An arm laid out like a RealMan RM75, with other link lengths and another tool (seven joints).
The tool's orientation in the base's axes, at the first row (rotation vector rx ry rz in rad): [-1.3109, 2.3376, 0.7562]
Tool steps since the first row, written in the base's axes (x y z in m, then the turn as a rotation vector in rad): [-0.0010, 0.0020, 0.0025, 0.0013, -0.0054, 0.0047]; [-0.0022, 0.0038, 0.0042, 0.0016, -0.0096, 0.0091]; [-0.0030, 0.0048, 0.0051, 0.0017, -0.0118, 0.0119]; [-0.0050, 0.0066, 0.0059, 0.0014, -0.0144, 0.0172]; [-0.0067, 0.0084, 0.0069, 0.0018, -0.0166, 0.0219]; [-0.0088, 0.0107, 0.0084, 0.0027, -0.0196, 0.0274]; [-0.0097, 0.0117, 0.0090, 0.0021, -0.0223, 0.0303]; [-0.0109, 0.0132, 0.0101, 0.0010, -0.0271, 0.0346]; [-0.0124, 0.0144, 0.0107, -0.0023, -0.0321, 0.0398]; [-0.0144, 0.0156, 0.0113, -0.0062, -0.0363, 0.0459]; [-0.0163, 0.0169, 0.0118, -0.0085, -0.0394, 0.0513]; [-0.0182, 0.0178, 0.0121, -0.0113, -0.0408, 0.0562]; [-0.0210, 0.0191, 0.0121, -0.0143, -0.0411, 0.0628]
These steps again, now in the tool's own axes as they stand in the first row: [-0.0022, 0.0024, -0.0008, 0.0004, -0.0021, -0.0069]; [-0.0037, 0.0047, -0.0011, 0.0007, -0.0030, -0.0130]; [-0.0045, 0.0060, -0.0013, 0.0006, -0.0032, -0.0165]; [-0.0051, 0.0088, -0.0009, -0.0004, -0.0026, -0.0223]; [-0.0060, 0.0113, -0.0007, -0.0016, -0.0026, -0.0274]; [-0.0073, 0.0145, -0.0006, -0.0030, -0.0031, -0.0335]; [-0.0078, 0.0158, -0.0005, -0.0025, -0.0030, -0.0375]; [-0.0088, 0.0178, -0.0005, -0.0010, -0.0029, -0.0439]; [-0.0091, 0.0198, -0.0003, 0.0012, -0.0007, -0.0512]; [-0.0093, 0.0222, -0.0002, 0.0027, 0.0025, -0.0587]; [-0.0094, 0.0245, 0.0001, 0.0030, 0.0047, -0.0650]; [-0.0092, 0.0266, 0.0003, 0.0027, 0.0078, -0.0699]; [-0.0087, 0.0296, 0.0010, 0.0009, 0.0121, -0.0754]
